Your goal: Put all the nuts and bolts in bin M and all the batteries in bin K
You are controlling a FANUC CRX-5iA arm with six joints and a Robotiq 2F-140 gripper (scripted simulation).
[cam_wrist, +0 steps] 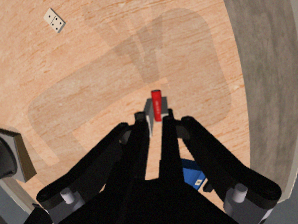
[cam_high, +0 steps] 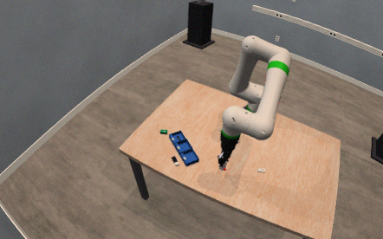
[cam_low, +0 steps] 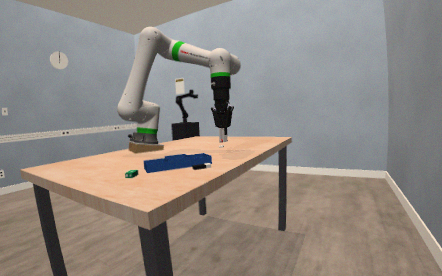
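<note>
The joined blue bins is 28 cm to the right of my hand, 7 cm below it and 1 cm behind it. The rest, counted from my hand: red battery: 3 cm below; small dark bolt: 36 cm to the right, 8 cm below, 6 cm behind; small white piece: 19 cm to the left, 17 cm behind, 9 cm below.
</note>
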